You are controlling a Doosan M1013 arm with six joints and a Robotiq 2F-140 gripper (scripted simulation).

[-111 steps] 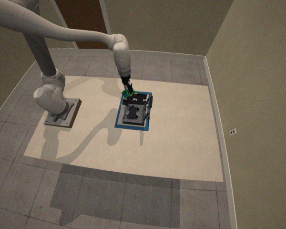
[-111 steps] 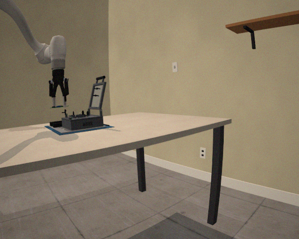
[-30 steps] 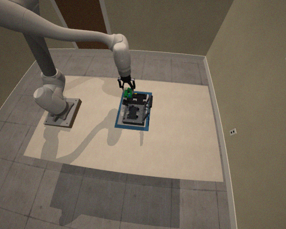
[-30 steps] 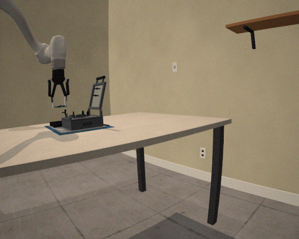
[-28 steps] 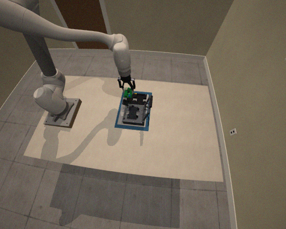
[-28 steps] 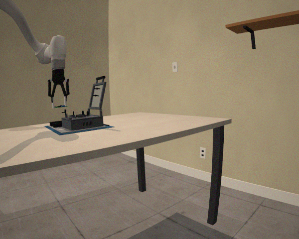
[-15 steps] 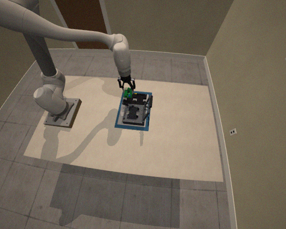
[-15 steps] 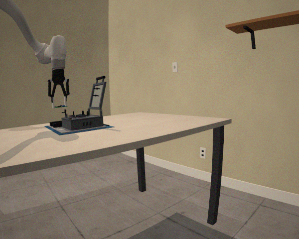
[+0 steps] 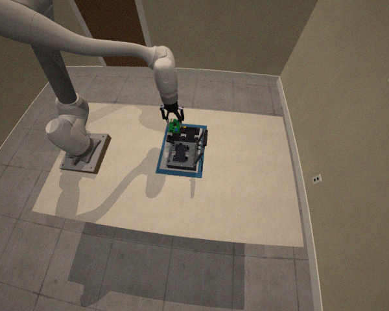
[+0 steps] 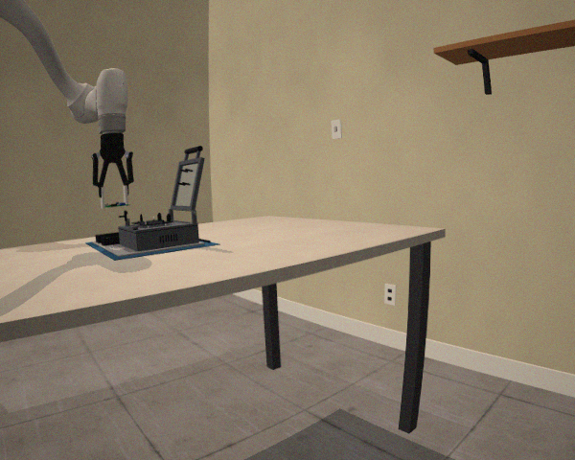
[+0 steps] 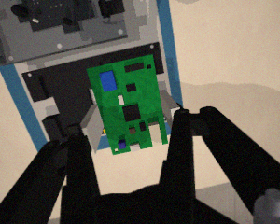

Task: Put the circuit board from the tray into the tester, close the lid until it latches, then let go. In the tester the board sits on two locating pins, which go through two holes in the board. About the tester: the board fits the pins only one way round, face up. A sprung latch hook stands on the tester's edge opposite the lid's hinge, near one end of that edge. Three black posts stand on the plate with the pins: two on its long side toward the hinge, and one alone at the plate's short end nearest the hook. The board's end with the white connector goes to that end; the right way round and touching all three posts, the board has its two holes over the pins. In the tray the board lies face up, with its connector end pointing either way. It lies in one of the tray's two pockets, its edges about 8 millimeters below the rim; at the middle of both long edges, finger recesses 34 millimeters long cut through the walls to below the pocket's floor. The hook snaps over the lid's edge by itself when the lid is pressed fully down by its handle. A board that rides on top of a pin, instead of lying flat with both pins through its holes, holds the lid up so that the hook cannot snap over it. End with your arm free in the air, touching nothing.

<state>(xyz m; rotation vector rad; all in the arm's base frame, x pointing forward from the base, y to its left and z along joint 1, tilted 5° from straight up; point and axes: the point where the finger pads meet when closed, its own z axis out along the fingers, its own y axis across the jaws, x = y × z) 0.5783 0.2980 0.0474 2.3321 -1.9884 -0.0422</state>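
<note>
Right now the tester is 110 mm ahead of my hand, 120 mm to the right of it and 30 mm below it. Round my hand: latch hook (20 mm ahead, 110 mm to the right, 50 mm below); then pin plate (90 mm ahead, 150 mm to the right, 70 mm below); then tester lid (210 mm ahead, 140 mm to the right, 40 mm above).
</note>
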